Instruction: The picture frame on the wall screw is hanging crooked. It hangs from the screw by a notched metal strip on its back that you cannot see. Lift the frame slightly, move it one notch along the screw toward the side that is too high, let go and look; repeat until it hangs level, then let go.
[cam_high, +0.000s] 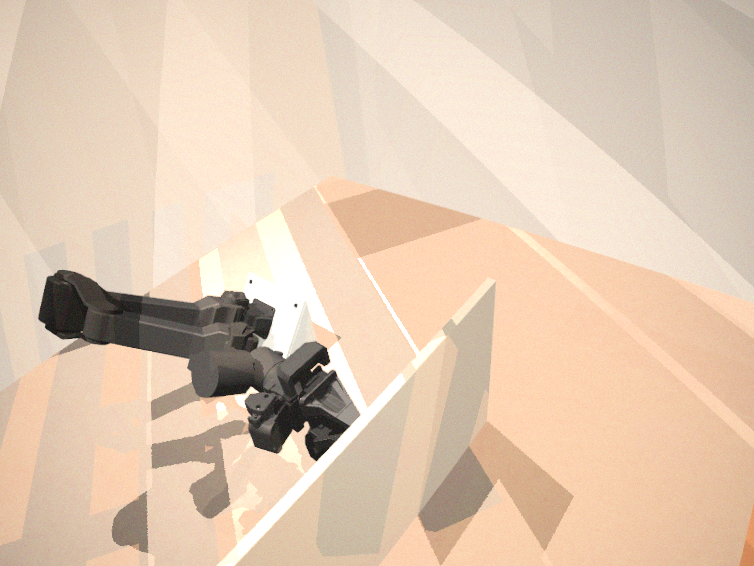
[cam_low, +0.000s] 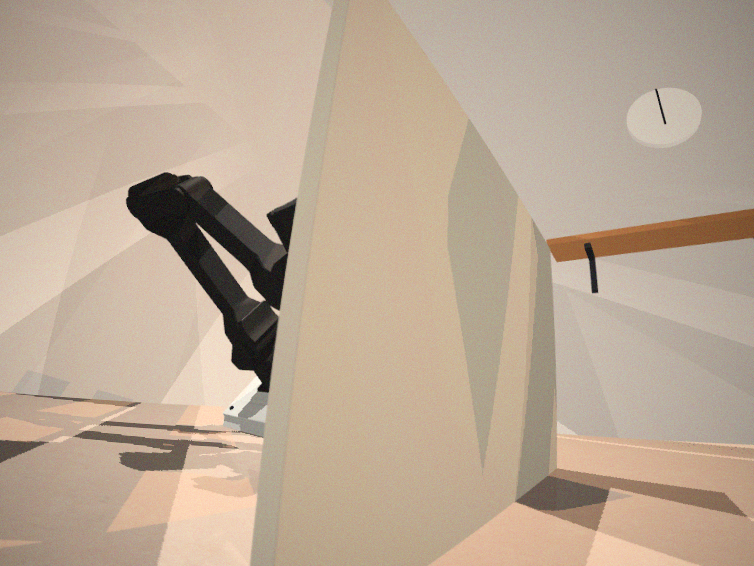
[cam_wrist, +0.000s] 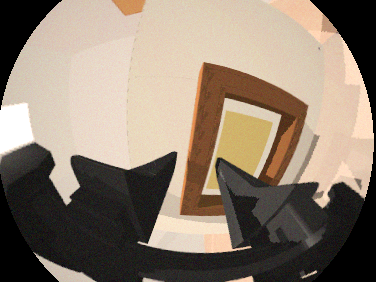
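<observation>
My gripper tip is 60 mm above the picture frame and 10 mm short of it. From my gripper tip the other things lie so: wall panel: 60 mm below, 20 mm ahead.
</observation>
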